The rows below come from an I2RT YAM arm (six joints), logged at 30 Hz.
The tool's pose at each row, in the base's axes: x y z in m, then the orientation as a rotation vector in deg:
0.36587, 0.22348, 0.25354, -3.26, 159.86, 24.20
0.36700, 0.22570, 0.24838, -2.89, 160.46, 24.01
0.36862, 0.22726, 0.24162, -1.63, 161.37, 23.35
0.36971, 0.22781, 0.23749, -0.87, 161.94, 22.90
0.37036, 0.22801, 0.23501, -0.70, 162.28, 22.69
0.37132, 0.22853, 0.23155, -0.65, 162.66, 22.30
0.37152, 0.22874, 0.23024, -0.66, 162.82, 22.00
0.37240, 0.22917, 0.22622, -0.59, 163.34, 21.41
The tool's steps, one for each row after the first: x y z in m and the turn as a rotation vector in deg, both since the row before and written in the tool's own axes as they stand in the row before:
0.00058, 0.00057, 0.00567, 0.22, 0.52, 0.31
0.00054, -0.00053, 0.00708, 0.66, 0.67, 0.90
0.00017, -0.00067, 0.00425, 0.43, 0.43, 0.54
0.00008, -0.00051, 0.00252, 0.19, 0.29, 0.13
0.00005, -0.00047, 0.00360, 0.30, 0.32, 0.04
0.00017, -0.00015, 0.00132, 0.22, 0.12, -0.02
0.00025, -0.00067, 0.00408, 0.45, 0.44, 0.05

